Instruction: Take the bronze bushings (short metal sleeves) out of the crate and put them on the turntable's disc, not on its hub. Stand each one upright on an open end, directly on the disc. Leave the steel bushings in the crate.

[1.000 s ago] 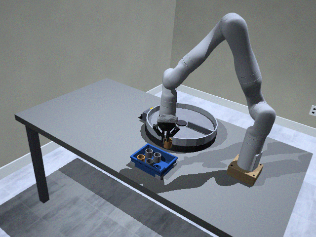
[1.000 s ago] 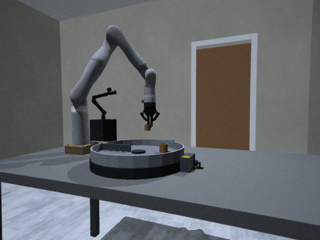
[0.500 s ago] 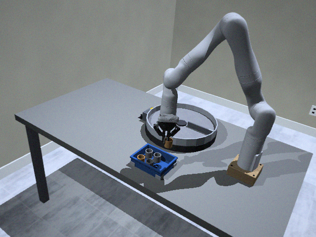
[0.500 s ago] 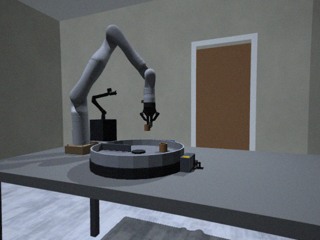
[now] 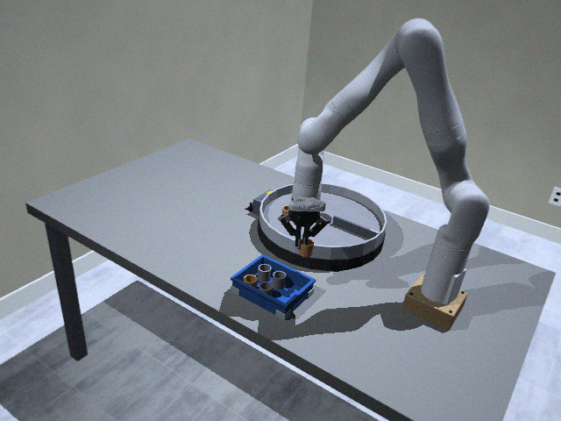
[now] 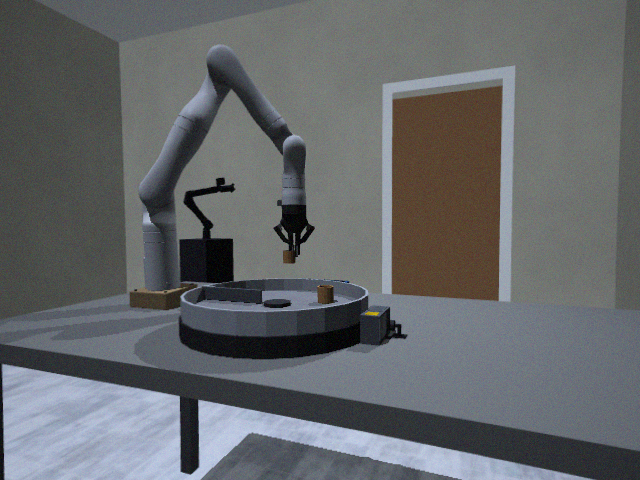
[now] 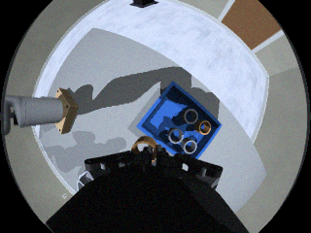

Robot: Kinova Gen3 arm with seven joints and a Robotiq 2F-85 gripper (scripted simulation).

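My gripper is now 14 cm short of the turntable disc, 28 cm to the left of it and 10 cm above it.
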